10 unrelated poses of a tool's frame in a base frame.
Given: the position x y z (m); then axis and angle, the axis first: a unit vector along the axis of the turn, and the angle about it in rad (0 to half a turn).
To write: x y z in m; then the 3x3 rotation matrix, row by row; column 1 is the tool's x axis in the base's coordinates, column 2 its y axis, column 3 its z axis. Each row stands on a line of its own. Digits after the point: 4 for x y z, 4 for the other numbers.
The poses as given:
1: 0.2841 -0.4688 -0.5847 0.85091 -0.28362 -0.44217 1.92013
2: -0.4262 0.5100 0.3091 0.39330 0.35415 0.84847 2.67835
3: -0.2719 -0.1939 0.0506 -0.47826 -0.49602 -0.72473 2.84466
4: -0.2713 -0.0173 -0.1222 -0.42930 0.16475 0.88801 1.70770
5: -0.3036 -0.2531 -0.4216 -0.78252 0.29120 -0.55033 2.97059
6: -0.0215 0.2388 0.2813 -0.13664 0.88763 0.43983 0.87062
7: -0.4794 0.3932 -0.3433 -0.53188 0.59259 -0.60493 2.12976
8: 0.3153 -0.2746 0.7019 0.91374 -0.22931 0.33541 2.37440
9: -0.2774 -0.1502 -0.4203 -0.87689 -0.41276 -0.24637 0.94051
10: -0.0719 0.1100 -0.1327 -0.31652 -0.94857 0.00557 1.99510
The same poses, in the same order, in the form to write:
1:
0.2841 -0.4688 -0.5847
0.6296 0.0915 -0.7715
-0.7394 -0.2343 -0.6312
-0.2385 0.9678 -0.0798

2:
-0.4262 0.5100 0.3091
-0.6015 -0.1152 0.7905
0.6430 -0.6570 0.3936
0.4740 0.7450 0.4693

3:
-0.2719 -0.1939 0.0506
-0.5088 0.6761 0.5329
0.2520 -0.4749 0.8432
0.8232 0.5633 0.0712

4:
-0.2713 -0.0173 -0.1222
0.0730 -0.9601 -0.2700
0.7993 -0.1056 0.5915
-0.5965 -0.2590 0.7597

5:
-0.3036 -0.2531 -0.4216
0.2303 -0.3588 0.9046
-0.5461 -0.8171 -0.1850
0.8055 -0.4513 -0.3841

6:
-0.0215 0.2388 0.2813
0.6510 -0.3795 0.6574
0.2932 0.9246 0.2433
-0.7002 0.0344 0.7132

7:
-0.4794 0.3932 -0.3433
-0.0974 0.0305 0.9948
-0.9952 0.0071 -0.0976
-0.0100 -0.9995 0.0297

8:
0.3153 -0.2746 0.7019
0.7161 -0.5932 0.3679
-0.1275 -0.6294 -0.7665
0.6863 0.5020 -0.5264

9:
-0.2774 -0.1502 -0.4203
0.9051 0.3477 -0.2447
-0.0504 0.6593 0.7502
0.4222 -0.6666 0.6143

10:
-0.0719 0.1100 -0.1327
-0.2703 0.4188 -0.8669
0.4289 0.8585 0.2810
0.8620 -0.2959 -0.4116

